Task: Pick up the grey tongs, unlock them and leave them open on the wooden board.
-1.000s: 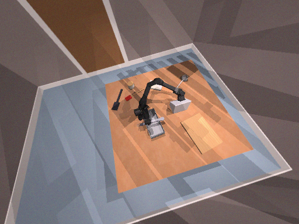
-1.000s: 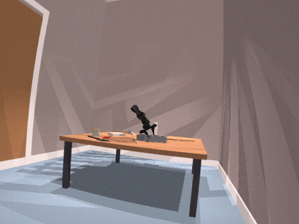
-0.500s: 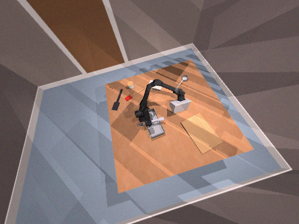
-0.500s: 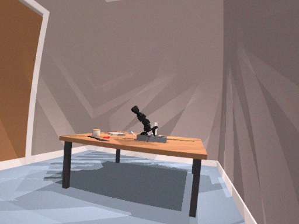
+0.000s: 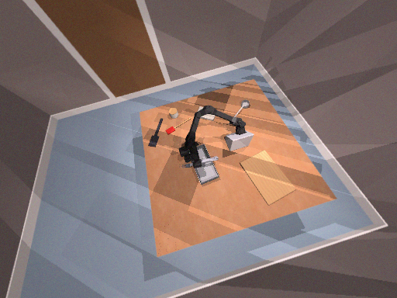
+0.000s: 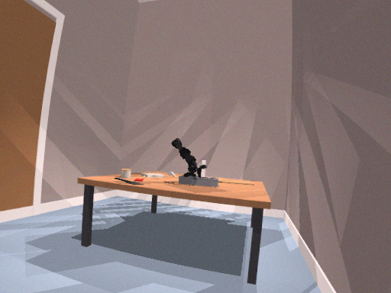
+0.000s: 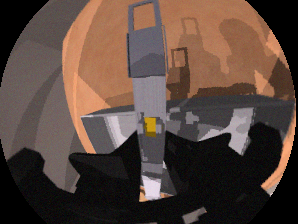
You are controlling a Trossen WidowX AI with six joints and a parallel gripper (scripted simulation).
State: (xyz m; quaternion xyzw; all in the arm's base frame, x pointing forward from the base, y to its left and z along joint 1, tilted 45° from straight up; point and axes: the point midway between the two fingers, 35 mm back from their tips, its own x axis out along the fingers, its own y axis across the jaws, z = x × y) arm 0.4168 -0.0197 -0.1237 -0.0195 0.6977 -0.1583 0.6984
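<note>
Right now my gripper tip is 40 mm past the grey roasting tin and 10 mm to the left of it. From my gripper tip the other things lie so: red spatula 470 mm to the right, 40 mm ahead, 30 mm below; then wooden board 460 mm behind, 280 mm to the left, 20 mm below; then yellow lock piece 30 mm above, 20 mm to the right, 20 mm ahead.
</note>
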